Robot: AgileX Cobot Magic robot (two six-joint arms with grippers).
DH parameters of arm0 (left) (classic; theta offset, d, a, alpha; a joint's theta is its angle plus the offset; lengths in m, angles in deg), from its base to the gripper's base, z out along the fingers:
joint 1: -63.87 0.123 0 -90
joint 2: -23.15 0 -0.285 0
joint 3: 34.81 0 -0.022 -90
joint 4: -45.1 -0.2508 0 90
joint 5: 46.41 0 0.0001 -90
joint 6: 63.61 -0.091 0 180
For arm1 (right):
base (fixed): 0 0 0 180
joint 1: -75.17 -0.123 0 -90
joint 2: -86.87 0 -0.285 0
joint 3: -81.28 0 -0.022 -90
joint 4: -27.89 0.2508 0 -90
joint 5: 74.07 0 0.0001 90
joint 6: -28.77 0.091 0 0
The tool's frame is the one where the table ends.
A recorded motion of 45 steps. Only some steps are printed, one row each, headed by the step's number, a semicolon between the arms.
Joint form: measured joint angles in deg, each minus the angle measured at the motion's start. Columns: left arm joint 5, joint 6, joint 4, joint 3, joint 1, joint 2; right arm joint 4, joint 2, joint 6, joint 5, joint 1, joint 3.
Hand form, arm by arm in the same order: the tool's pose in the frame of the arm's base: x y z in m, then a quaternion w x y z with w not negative. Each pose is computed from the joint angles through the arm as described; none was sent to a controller.
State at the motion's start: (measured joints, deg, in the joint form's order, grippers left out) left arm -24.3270 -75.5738 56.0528 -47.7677 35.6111 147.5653; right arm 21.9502 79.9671 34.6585 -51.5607 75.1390 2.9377
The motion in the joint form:
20: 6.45 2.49 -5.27 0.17 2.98 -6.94; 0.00 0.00 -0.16 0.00 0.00 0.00
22: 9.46 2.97 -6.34 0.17 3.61 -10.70; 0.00 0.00 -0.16 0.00 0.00 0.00
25: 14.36 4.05 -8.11 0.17 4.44 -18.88; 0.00 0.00 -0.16 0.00 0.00 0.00
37: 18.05 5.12 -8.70 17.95 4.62 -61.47; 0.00 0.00 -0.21 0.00 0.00 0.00
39: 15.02 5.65 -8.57 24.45 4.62 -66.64; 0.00 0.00 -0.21 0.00 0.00 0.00
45: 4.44 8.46 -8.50 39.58 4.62 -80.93; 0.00 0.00 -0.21 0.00 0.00 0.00
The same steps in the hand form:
20: 0.4014 -0.1943 0.2714 0.38736 0.24459 0.88399 -0.09316; 0.0518 -0.0036 0.1723 0.59020 0.01316 0.80701 -0.01461
22: 0.3912 -0.1837 0.2966 0.39440 0.24271 0.88197 -0.08762; 0.0518 -0.0036 0.1723 0.59020 0.01316 0.80701 -0.01461
25: 0.3634 -0.1633 0.3500 0.42173 0.23562 0.87182 -0.08100; 0.0518 -0.0036 0.1723 0.59020 0.01316 0.80701 -0.01461
37: 0.1649 -0.0747 0.4631 0.57809 0.20818 0.78200 -0.10463; 0.0518 -0.0036 0.1723 0.59020 0.01280 0.80702 -0.01486
39: 0.1475 -0.0671 0.4478 0.58926 0.20128 0.77471 -0.10998; 0.0518 -0.0036 0.1723 0.59020 0.01280 0.80702 -0.01486
45: 0.1018 -0.0465 0.4146 0.65117 0.16748 0.72766 -0.13579; 0.0518 -0.0036 0.1723 0.59020 0.01280 0.80702 -0.01486

